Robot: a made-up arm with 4 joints. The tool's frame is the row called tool.
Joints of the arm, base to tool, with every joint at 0 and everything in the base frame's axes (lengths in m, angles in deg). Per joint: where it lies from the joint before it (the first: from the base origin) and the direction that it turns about. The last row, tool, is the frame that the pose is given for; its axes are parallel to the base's.
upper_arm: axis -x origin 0 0 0.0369
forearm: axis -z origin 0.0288 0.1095 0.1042
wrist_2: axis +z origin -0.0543 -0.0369 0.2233
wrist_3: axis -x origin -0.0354 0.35 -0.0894
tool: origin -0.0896 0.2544 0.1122
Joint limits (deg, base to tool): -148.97..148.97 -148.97..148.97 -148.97..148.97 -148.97..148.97
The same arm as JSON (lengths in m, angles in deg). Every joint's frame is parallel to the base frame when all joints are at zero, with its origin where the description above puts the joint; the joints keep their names.
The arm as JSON. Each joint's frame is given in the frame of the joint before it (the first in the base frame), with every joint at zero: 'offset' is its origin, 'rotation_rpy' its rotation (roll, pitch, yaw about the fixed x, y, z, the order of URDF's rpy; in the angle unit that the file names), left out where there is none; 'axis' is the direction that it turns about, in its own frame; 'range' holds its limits. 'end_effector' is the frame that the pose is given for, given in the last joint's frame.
{"length_unit": "m", "angle_unit": "deg", "chain": [{"id": "upper_arm", "offset": [0.0, 0.0, 0.0369], "axis": "-x", "range": [-148.97, 148.97]}, {"id": "forearm", "offset": [0.0288, 0.1095, 0.1042], "axis": "-z", "range": [-148.97, 148.97]}, {"id": "wrist_2", "offset": [-0.0543, -0.0369, 0.2233], "axis": "+z", "range": [-148.97, 148.97]}, {"id": "wrist_3", "offset": [-0.0354, 0.35, -0.0894], "axis": "-x", "range": [-148.97, 148.97]}], "end_effector": {"offset": [-0.0896, 0.2544, 0.1122]}}
